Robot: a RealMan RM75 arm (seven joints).
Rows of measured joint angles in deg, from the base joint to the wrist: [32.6, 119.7, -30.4, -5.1, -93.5, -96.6, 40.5]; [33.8, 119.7, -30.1, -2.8, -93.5, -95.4, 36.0]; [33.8, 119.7, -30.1, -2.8, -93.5, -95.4, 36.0]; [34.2, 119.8, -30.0, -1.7, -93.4, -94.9, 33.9]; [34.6, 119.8, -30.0, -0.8, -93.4, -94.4, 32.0]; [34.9, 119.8, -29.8, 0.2, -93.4, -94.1, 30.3]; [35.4, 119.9, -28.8, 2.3, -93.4, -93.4, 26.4]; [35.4, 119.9, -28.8, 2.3, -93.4, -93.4, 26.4]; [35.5, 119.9, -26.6, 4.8, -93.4, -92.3, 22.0]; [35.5, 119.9, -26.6, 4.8, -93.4, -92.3, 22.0]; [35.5, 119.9, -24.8, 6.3, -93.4, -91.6, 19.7]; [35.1, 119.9, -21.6, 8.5, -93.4, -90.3, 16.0]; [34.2, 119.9, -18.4, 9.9, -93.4, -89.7, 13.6]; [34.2, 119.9, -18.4, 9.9, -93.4, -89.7, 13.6]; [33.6, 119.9, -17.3, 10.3, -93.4, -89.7, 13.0]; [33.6, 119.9, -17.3, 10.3, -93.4, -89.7, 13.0]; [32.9, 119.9, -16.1, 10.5, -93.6, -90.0, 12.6]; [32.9, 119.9, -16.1, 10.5, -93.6, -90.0, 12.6]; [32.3, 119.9, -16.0, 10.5, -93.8, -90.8, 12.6]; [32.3, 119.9, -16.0, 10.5, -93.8, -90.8, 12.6]
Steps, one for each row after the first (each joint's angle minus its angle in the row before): [1.2, 0.0, 0.3, 2.3, 0.0, 1.2, -4.5]; [0.0, 0.0, 0.0, 0.0, 0.0, 0.0, 0.0]; [0.4, 0.1, 0.1, 1.1, 0.1, 0.5, -2.1]; [0.4, 0.0, 0.0, 0.9, 0.0, 0.5, -1.9]; [0.3, 0.0, 0.2, 1.0, 0.0, 0.3, -1.7]; [0.5, 0.1, 1.0, 2.1, 0.0, 0.7, -3.9]; [0.0, 0.0, 0.0, 0.0, 0.0, 0.0, 0.0]; [0.1, 0.0, 2.2, 2.5, 0.0, 1.1, -4.4]; [0.0, 0.0, 0.0, 0.0, 0.0, 0.0, 0.0]; [0.0, 0.0, 1.8, 1.5, 0.0, 0.7, -2.3]; [-0.4, 0.0, 3.2, 2.2, 0.0, 1.3, -3.7]; [-0.9, 0.0, 3.2, 1.4, 0.0, 0.6, -2.4]; [0.0, 0.0, 0.0, 0.0, 0.0, 0.0, 0.0]; [-0.6, 0.0, 1.1, 0.4, 0.0, 0.0, -0.6]; [0.0, 0.0, 0.0, 0.0, 0.0, 0.0, 0.0]; [-0.7, 0.0, 1.2, 0.2, -0.2, -0.3, -0.4]; [0.0, 0.0, 0.0, 0.0, 0.0, 0.0, 0.0]; [-0.6, 0.0, 0.1, 0.0, -0.2, -0.8, 0.0]; [0.0, 0.0, 0.0, 0.0, 0.0, 0.0, 0.0]
